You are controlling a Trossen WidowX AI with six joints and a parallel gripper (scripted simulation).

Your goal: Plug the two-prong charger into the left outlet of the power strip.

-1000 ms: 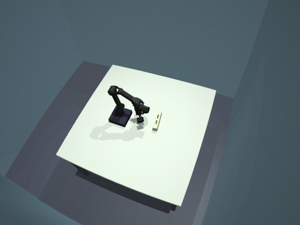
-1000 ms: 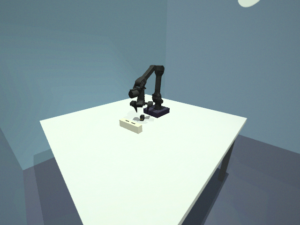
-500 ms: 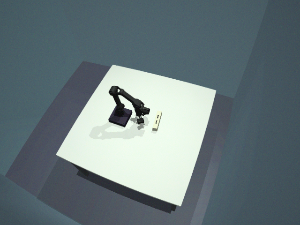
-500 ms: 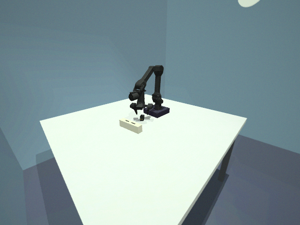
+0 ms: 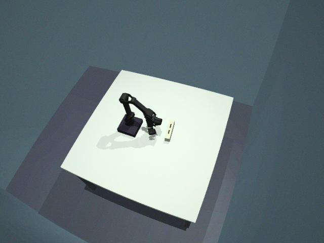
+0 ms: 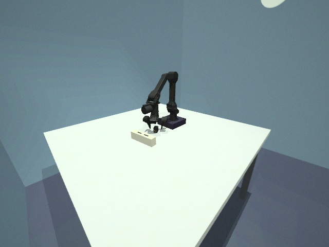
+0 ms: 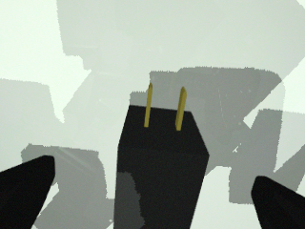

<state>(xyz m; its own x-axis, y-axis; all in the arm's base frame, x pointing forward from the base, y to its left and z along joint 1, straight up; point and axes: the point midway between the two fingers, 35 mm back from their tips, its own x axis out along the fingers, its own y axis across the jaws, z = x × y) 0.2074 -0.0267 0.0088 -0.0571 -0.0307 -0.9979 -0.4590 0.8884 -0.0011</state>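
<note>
The two-prong charger is 1 cm ahead of my gripper tip and 1 cm to the left of it.
</note>
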